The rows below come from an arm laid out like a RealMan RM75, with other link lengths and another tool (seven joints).
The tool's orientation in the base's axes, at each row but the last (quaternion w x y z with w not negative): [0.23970 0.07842 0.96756 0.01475]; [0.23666 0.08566 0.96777 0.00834]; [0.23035 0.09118 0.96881 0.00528]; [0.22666 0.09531 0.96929 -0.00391]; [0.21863 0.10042 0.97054 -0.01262]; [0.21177 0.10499 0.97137 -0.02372]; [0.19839 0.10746 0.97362 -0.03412]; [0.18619 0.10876 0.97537 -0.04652]
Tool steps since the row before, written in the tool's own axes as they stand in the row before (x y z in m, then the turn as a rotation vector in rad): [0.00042 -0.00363 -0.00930 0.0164 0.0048 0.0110]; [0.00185 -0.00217 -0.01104 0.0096 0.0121 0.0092]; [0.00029 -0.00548 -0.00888 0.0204 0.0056 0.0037]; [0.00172 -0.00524 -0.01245 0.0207 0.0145 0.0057]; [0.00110 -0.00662 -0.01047 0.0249 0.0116 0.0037]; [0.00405 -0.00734 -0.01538 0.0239 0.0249 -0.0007]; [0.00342 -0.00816 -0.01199 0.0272 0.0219 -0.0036]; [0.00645 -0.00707 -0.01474 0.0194 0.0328 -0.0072]
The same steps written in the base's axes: [-0.00523 -0.00343 0.00779 -0.0085 0.0072 -0.0170]; [-0.00704 -0.00155 0.00883 -0.0022 0.0133 -0.0119]; [-0.00518 -0.00505 0.00752 -0.0153 0.0090 -0.0121]; [-0.00795 -0.00420 0.01023 -0.0130 0.0177 -0.0137]; [-0.00672 -0.00556 0.00887 -0.0181 0.0158 -0.0138]; [-0.01142 -0.00499 0.01231 -0.0162 0.0290 -0.0094]; [-0.00943 -0.00598 0.00987 -0.0209 0.0271 -0.0079]; [-0.01268 -0.00368 0.01160 -0.0126 0.0366 -0.0022]
